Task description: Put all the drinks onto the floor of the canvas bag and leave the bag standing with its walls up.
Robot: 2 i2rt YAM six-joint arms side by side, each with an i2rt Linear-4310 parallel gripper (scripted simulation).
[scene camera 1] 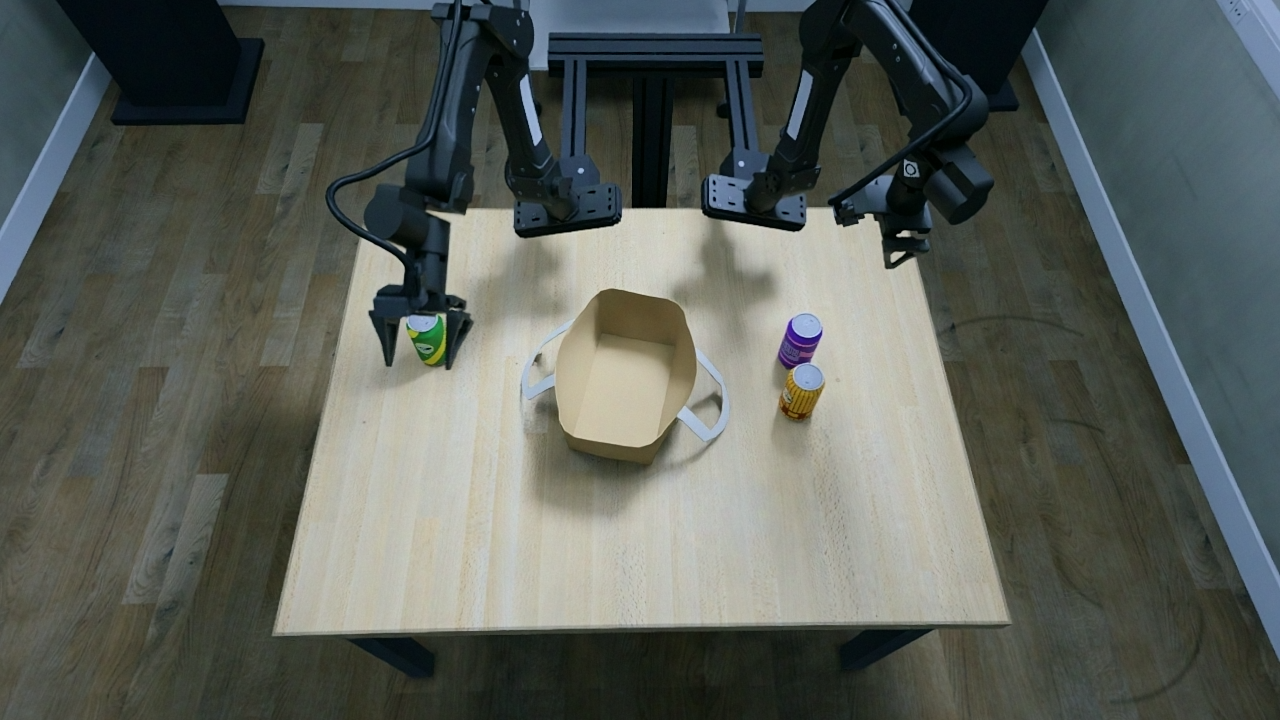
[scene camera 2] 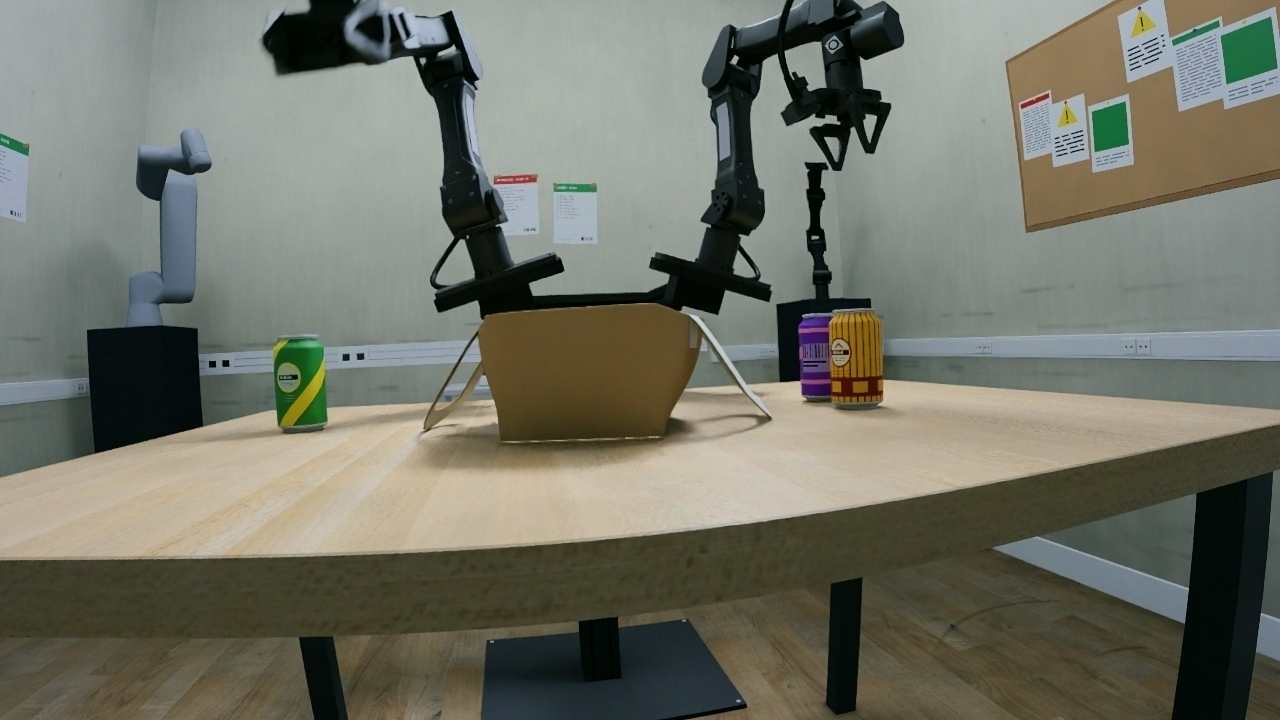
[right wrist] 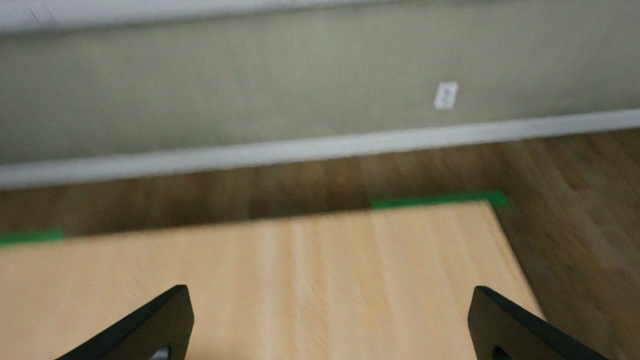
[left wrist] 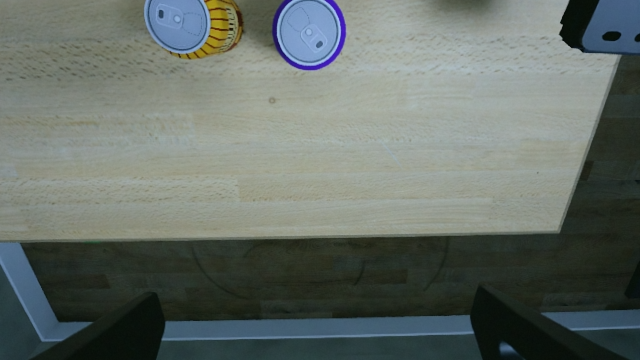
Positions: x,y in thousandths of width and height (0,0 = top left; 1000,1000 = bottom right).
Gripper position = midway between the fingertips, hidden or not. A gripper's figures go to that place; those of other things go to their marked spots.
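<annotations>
My right gripper (scene camera 2: 234,58), 65 cm from the lens; nearest to the lens of the things named here. Purple can (scene camera 2: 636,480), 86 cm from the lens. My left gripper (scene camera 2: 666,226), 97 cm from the lens.
</annotations>
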